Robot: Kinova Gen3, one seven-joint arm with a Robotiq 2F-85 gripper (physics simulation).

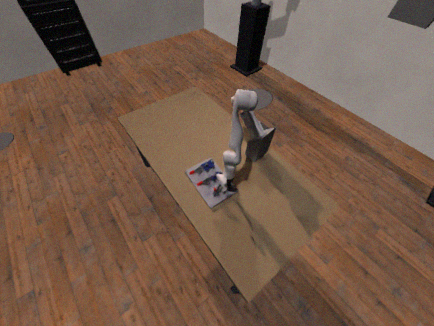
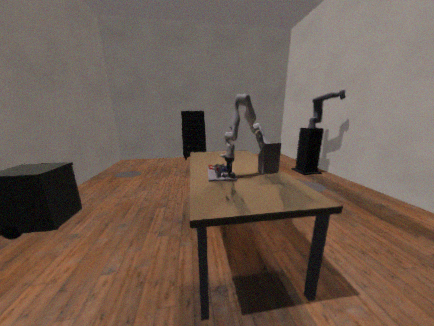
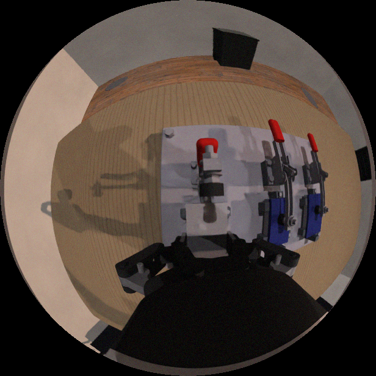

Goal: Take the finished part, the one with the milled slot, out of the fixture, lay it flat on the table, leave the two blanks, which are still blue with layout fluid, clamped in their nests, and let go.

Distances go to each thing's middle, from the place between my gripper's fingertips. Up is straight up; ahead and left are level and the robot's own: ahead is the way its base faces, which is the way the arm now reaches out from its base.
Scene:
Right now my hand is 120 mm to the left of the fixture plate [image 1: 205, 191], 40 mm short of it and 20 mm above it. Round my hand: finished part [image 3: 206, 223] 10 mm above.

